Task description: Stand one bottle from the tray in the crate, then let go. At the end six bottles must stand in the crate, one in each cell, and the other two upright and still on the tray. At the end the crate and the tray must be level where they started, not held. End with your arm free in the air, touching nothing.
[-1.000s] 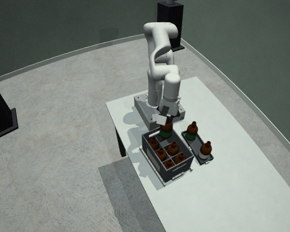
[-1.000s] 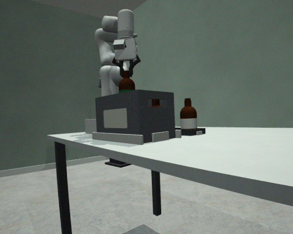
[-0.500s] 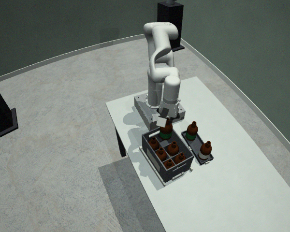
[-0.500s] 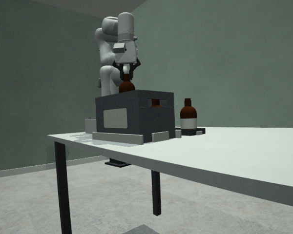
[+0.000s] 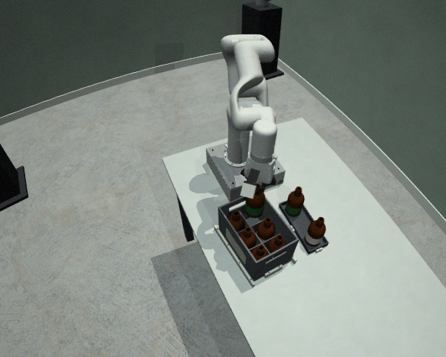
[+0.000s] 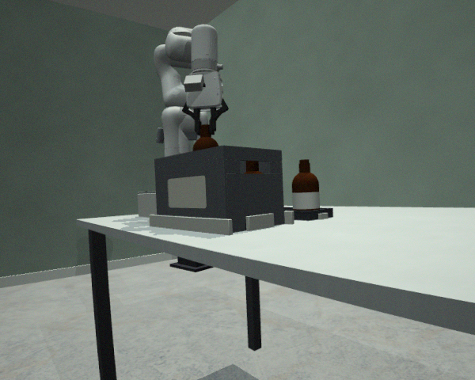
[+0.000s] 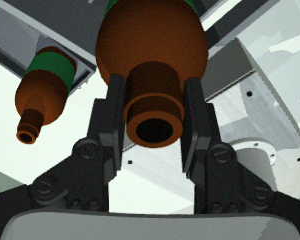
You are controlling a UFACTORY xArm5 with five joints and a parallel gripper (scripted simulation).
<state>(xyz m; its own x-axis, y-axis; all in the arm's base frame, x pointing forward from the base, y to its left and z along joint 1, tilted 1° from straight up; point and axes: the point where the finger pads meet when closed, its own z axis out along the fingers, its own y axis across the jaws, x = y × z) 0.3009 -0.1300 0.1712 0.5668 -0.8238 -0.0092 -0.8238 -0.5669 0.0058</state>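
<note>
Now: hand 9 cm short of the dark grey crate, 5 cm to the left of it and 18 cm above it. The rest, counted from my hand: dark tray (12 cm ahead, 19 cm to the left, 25 cm below).
</note>
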